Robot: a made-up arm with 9 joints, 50 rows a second.
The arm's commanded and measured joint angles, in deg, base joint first. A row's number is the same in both.
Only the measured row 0 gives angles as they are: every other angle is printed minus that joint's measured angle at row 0.
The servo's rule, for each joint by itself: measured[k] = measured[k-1] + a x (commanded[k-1-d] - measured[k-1]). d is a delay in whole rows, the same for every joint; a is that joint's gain. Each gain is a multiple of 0.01, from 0.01 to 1. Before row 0 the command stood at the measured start. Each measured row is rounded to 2 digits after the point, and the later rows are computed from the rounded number. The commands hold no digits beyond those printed.
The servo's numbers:
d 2
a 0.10 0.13 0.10 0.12 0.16 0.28 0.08 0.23 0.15
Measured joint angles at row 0:
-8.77 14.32 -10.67 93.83 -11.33 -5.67 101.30 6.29 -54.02
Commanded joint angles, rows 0 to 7:
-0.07 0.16 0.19 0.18 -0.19 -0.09 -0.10 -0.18 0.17
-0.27 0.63 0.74 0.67 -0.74 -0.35 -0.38 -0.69 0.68
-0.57 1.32 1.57 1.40 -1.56 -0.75 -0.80 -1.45 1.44
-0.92 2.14 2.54 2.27 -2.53 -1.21 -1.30 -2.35 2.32
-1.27 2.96 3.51 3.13 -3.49 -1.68 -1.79 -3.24 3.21
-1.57 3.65 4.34 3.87 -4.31 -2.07 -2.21 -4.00 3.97
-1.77 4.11 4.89 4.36 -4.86 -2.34 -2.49 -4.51 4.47
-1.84 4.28 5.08 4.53 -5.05 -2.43 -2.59 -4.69 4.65
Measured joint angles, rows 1 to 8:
0.00 0.00 0.00 0.00 0.00 0.00 0.00 0.00 0.00
0.00 0.00 0.00 0.00 0.00 0.00 0.00 0.00 0.00
-0.01 0.02 0.02 0.02 -0.03 -0.03 -0.01 -0.04 0.03
-0.04 0.10 0.09 0.10 -0.14 -0.12 -0.04 -0.19 0.13
-0.09 0.26 0.24 0.26 -0.37 -0.30 -0.10 -0.48 0.33
-0.17 0.50 0.47 0.50 -0.72 -0.55 -0.20 -0.91 0.63
-0.28 0.82 0.77 0.82 -1.16 -0.87 -0.33 -1.45 1.02
-0.41 1.19 1.13 1.19 -1.66 -1.21 -0.48 -2.04 1.46

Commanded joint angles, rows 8 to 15:
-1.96 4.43 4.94 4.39 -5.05 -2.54 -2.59 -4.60 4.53
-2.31 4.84 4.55 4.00 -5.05 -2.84 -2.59 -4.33 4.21
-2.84 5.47 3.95 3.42 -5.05 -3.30 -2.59 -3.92 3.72
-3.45 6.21 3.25 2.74 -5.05 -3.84 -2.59 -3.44 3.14
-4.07 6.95 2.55 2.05 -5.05 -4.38 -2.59 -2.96 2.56
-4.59 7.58 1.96 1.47 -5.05 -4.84 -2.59 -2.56 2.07
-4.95 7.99 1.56 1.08 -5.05 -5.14 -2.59 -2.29 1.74
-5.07 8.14 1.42 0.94 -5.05 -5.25 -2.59 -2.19 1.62
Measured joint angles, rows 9 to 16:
-0.55 1.57 1.51 1.57 -2.17 -1.53 -0.64 -2.61 1.91
-0.68 1.92 1.87 1.93 -2.63 -1.78 -0.80 -3.09 2.32
-0.81 2.25 2.18 2.23 -3.02 -1.99 -0.94 -3.44 2.65
-0.96 2.59 2.42 2.44 -3.34 -2.23 -1.07 -3.64 2.88
-1.15 2.96 2.57 2.56 -3.61 -2.53 -1.19 -3.70 3.01
-1.38 3.38 2.64 2.58 -3.84 -2.90 -1.30 -3.64 3.03
-1.65 3.84 2.63 2.52 -4.03 -3.31 -1.40 -3.48 2.96
-1.94 4.33 2.56 2.39 -4.19 -3.74 -1.50 -3.27 2.83

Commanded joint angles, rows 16 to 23:
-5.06 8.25 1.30 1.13 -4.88 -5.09 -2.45 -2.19 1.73
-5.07 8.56 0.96 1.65 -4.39 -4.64 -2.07 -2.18 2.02
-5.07 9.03 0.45 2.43 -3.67 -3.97 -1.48 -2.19 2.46
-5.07 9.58 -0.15 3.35 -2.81 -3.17 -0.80 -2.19 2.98
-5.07 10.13 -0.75 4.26 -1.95 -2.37 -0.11 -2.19 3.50
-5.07 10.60 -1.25 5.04 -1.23 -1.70 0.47 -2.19 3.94
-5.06 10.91 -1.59 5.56 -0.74 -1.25 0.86 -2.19 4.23
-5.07 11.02 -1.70 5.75 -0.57 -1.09 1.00 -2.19 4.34
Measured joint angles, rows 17 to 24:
-2.24 4.81 2.46 2.23 -4.33 -4.13 -1.59 -3.04 2.67
-2.52 5.24 2.36 2.08 -4.45 -4.44 -1.67 -2.84 2.51
-2.77 5.63 2.25 1.97 -4.52 -4.62 -1.73 -2.69 2.39
-3.00 6.01 2.12 1.93 -4.50 -4.63 -1.76 -2.57 2.33
-3.21 6.40 1.95 1.99 -4.37 -4.45 -1.74 -2.48 2.35
-3.40 6.81 1.74 2.15 -4.12 -4.09 -1.66 -2.41 2.44
-3.57 7.24 1.49 2.40 -3.77 -3.61 -1.54 -2.36 2.60
-3.72 7.68 1.22 2.72 -3.36 -3.08 -1.38 -2.32 2.80

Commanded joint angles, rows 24 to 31:
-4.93 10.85 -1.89 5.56 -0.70 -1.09 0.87 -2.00 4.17
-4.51 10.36 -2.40 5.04 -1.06 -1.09 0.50 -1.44 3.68
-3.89 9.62 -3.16 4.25 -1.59 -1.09 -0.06 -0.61 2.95
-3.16 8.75 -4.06 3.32 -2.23 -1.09 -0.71 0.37 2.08
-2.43 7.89 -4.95 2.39 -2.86 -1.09 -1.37 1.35 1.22
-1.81 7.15 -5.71 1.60 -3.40 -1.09 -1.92 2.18 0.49
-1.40 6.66 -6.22 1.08 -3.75 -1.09 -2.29 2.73 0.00
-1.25 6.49 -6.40 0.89 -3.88 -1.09 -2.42 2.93 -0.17
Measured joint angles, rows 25 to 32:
-3.85 8.10 0.94 3.06 -2.94 -2.57 -1.20 -2.29 3.01
-3.97 8.48 0.68 3.38 -2.56 -2.16 -1.02 -2.27 3.21
-4.07 8.79 0.42 3.64 -2.26 -1.86 -0.87 -2.21 3.35
-4.11 8.99 0.14 3.81 -2.07 -1.64 -0.76 -2.03 3.40
-4.09 9.07 -0.19 3.86 -1.99 -1.49 -0.70 -1.70 3.33
-4.00 9.03 -0.58 3.80 -2.03 -1.38 -0.70 -1.22 3.14
-3.84 8.88 -1.02 3.63 -2.16 -1.30 -0.75 -0.63 2.85
-3.64 8.66 -1.49 3.39 -2.36 -1.24 -0.84 0.02 2.50

